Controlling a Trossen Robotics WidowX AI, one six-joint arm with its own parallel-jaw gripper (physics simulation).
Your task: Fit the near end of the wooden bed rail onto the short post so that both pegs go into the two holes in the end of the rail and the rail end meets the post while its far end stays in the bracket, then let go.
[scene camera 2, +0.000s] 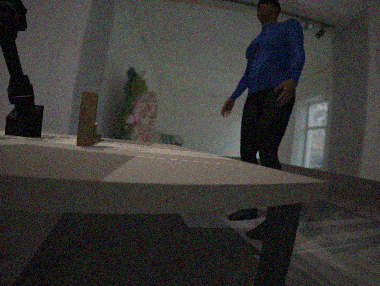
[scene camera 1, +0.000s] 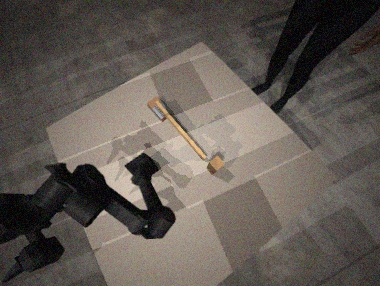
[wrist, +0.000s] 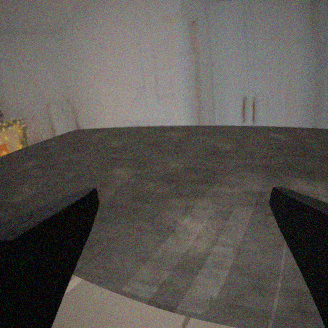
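Seen in the pictures: gripper, fingertip midpoint: [wrist: 185,196]; arm's base, origin of the base link: [scene camera 2: 26,112] [scene camera 1: 143,167].
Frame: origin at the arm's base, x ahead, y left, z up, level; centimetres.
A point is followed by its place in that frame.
Observation:
The wooden bed rail [scene camera 1: 182,131] {z -2.2, x 28.4, y 1.5 cm} lies diagonally on the table in scene camera 1. Its far end is at the bracket [scene camera 1: 159,112] {z -6.4, x 27.8, y 22.6 cm}, grey with a wooden block. Its near end is close to the short post [scene camera 1: 216,164] {z 7.9, x 26.1, y -24.8 cm} [scene camera 2: 87,119] {z -1.1, x 26.8, y -27.0 cm}, with a small gap between them. The post stands upright. The pegs and the holes are too small and dim to make out, and the rail is mostly hidden behind the post in scene camera 2. My gripper [wrist: 185,196] {z 42.2, x -27.7, y -8.9 cm} is wide open and empty, away from the rail, facing out past the table edge over the floor.
My dark arm [scene camera 1: 120,207] {z 35.5, x -5.0, y -16.2 cm} [scene camera 2: 12,57] {z 17.4, x -1.0, y -18.3 cm} bends over the left part of the table [scene camera 1: 165,260] {z -10.1, x -22.3, y -39.8 cm} [scene camera 2: 210,197] {z -12.0, x 44.7, y -73.0 cm}. Its blocky base [scene camera 2: 23,121] {z -3.8, x 0.2, y -3.2 cm} stands left of the post in scene camera 2. A person [scene camera 2: 272,65] in blue stands beyond the table. Cabinet doors [wrist: 260,65] show in the wrist view.

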